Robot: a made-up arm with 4 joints.
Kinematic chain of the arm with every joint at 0, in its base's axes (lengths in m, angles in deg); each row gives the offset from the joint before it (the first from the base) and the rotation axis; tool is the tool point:
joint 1: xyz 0 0 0.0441 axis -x
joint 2: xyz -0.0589 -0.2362 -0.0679 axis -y
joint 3: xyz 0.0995 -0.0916 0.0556 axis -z
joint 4: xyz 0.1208 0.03 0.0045 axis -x
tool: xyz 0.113 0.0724 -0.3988
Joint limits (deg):
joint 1: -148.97..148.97
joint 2: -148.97..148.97
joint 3: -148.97..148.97
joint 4: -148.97..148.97
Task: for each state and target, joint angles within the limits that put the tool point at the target. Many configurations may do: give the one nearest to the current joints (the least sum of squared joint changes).
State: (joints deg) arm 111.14 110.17 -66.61 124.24
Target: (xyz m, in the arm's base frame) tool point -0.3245 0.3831 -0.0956
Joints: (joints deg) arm 131.65 100.31 -81.37 117.69
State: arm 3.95 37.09 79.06 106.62
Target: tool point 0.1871 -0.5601 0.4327
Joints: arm 43.45 58.39 42.59 55.00
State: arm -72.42 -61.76 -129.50 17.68
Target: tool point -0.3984 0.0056 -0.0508
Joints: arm -71.25 -106.61 -112.87 23.49
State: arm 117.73 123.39 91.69 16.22
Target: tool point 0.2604 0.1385 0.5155
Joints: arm 105.55 125.55 111.32 36.56
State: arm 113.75 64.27 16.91 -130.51
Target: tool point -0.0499 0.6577 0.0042
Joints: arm 130.51 49.12 60.77 -132.27
